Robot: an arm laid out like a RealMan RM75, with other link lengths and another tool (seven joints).
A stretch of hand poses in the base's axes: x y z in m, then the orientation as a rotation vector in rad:
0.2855 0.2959 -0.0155 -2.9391 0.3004 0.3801
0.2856 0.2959 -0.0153 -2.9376 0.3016 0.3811
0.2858 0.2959 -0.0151 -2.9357 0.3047 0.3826
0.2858 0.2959 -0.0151 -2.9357 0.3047 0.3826
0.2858 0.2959 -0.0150 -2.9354 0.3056 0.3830
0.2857 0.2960 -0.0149 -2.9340 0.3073 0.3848
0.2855 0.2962 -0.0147 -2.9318 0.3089 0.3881
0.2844 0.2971 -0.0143 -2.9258 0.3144 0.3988
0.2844 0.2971 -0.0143 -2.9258 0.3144 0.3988
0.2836 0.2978 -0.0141 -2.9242 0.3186 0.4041
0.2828 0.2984 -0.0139 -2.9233 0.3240 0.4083
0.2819 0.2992 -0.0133 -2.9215 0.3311 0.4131
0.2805 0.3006 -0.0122 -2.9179 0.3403 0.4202
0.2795 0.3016 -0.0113 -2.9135 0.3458 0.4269
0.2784 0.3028 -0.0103 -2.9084 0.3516 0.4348
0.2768 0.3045 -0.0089 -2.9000 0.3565 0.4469
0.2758 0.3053 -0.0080 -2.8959 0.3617 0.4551
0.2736 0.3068 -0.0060 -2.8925 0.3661 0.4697
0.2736 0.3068 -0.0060 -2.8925 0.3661 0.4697
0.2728 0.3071 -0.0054 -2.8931 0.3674 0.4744
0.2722 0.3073 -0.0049 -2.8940 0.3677 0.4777
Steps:
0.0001 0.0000 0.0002 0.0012 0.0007 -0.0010
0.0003 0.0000 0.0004 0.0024 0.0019 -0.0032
0.0003 0.0000 0.0004 0.0024 0.0019 -0.0032
0.0003 0.0000 0.0005 0.0025 0.0022 -0.0038
0.0002 0.0001 0.0006 0.0035 0.0036 -0.0051
0.0000 0.0003 0.0008 0.0052 0.0059 -0.0063
-0.0011 0.0012 0.0012 0.0094 0.0134 -0.0102
-0.0011 0.0012 0.0012 0.0094 0.0134 -0.0102
-0.0019 0.0019 0.0014 0.0099 0.0172 -0.0129
-0.0027 0.0025 0.0016 0.0095 0.0204 -0.0162
-0.0036 0.0033 0.0022 0.0096 0.0240 -0.0208
-0.0050 0.0047 0.0033 0.0109 0.0294 -0.0269
-0.0060 0.0057 0.0042 0.0137 0.0343 -0.0309
-0.0071 0.0069 0.0052 0.0169 0.0400 -0.0350
-0.0087 0.0086 0.0066 0.0233 0.0485 -0.0389
-0.0097 0.0094 0.0075 0.0256 0.0544 -0.0425
-0.0119 0.0109 0.0095 0.0269 0.0646 -0.0449
-0.0119 0.0109 0.0095 0.0269 0.0646 -0.0449
-0.0127 0.0112 0.0101 0.0256 0.0678 -0.0453
-0.0133 0.0114 0.0106 0.0244 0.0701 -0.0450

